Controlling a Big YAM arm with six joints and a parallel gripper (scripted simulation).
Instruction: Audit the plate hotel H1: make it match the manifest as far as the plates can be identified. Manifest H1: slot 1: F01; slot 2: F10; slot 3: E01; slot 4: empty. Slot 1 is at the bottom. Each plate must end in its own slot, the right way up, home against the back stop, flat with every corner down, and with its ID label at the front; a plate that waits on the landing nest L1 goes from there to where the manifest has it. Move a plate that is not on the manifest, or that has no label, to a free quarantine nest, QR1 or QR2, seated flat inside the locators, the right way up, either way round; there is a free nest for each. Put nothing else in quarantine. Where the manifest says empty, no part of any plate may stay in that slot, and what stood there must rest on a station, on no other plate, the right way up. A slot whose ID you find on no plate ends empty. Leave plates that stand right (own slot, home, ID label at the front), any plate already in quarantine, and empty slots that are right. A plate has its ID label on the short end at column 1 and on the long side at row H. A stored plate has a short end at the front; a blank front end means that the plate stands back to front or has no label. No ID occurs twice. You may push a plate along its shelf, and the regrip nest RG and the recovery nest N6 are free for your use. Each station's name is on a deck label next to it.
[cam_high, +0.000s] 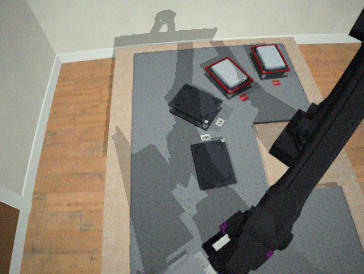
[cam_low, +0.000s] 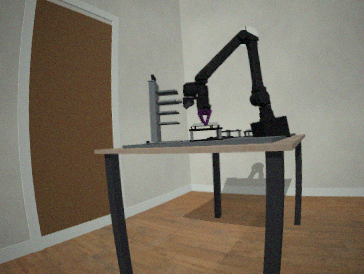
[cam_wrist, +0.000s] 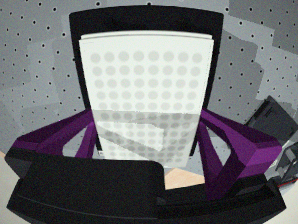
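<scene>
The black nest is 3 cm below my hand. The rest, counted from my hand: plate hotel: 23 cm ahead, 10 cm to the left, 7 cm above; L1 label: 6 cm behind, 43 cm to the right, 8 cm below; H1 deck label: 7 cm ahead, 14 cm to the left, 8 cm below.
</scene>
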